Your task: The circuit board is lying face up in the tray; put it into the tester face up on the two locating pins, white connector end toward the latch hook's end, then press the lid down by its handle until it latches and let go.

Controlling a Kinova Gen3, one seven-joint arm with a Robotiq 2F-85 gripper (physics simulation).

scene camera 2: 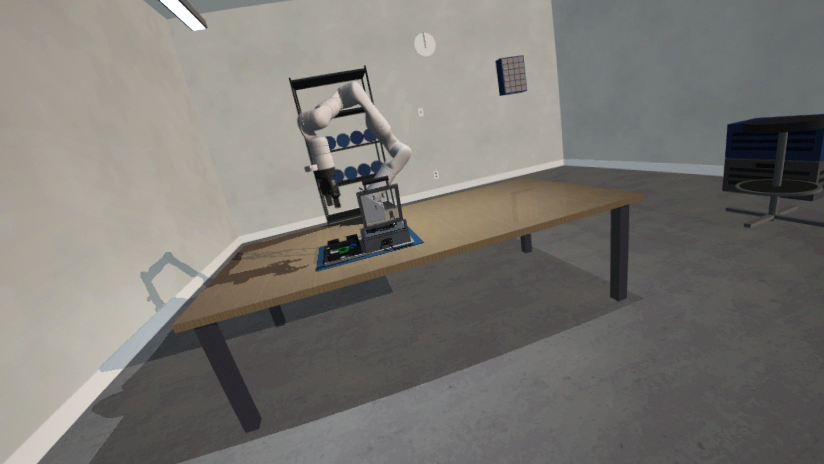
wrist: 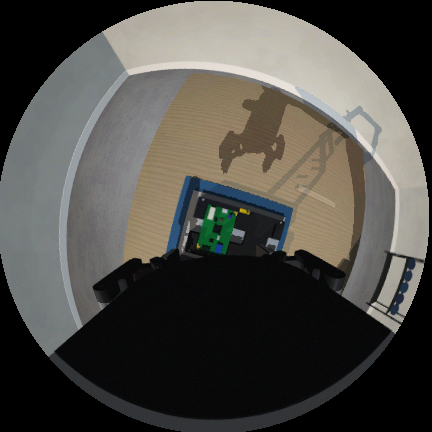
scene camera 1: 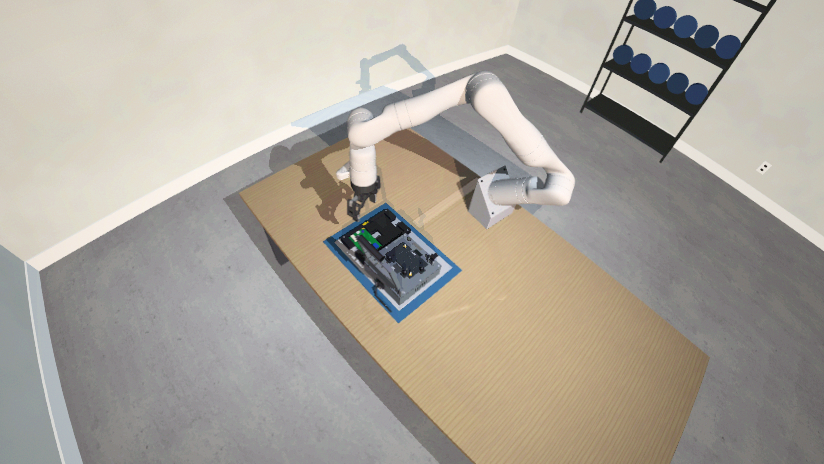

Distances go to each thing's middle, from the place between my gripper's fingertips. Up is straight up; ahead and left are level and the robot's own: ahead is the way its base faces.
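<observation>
The clear lid [scene camera 2: 381, 206] is 10 cm ahead of my hand, 16 cm to the left of it and 1 cm below it. Then there's the green circuit board [wrist: 217, 224], and that's 17 cm below my hand and 1 cm to the right of it.
</observation>
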